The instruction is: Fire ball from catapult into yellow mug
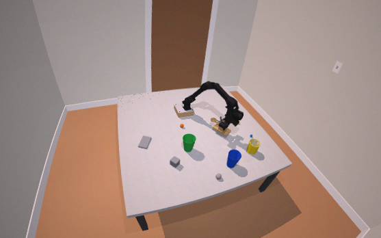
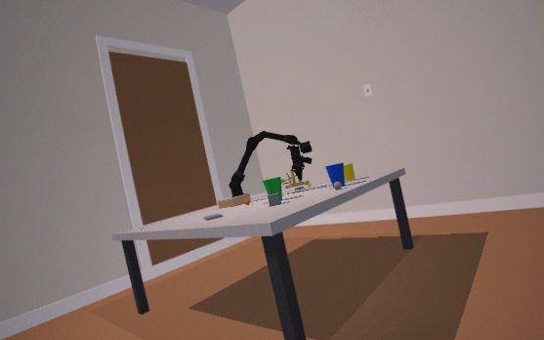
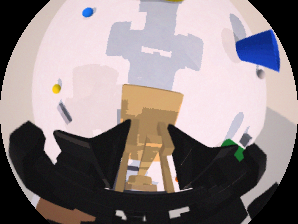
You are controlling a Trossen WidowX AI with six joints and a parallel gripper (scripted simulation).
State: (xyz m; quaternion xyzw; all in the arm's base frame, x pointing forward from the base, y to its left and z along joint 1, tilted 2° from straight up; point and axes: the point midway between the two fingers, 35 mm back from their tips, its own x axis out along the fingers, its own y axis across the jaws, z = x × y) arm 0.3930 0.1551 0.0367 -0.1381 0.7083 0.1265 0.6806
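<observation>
Now: the orange ball 22 cm behind my gripper tip, 29 cm to the right of it and 5 cm below it. Round my gripper tip: wooden catapult 7 cm behind, 2 cm to the right, 2 cm above; small blue ball 13 cm ahead, 22 cm to the left, 6 cm below; small yellow ball 7 cm behind, 23 cm to the left, 6 cm below.
</observation>
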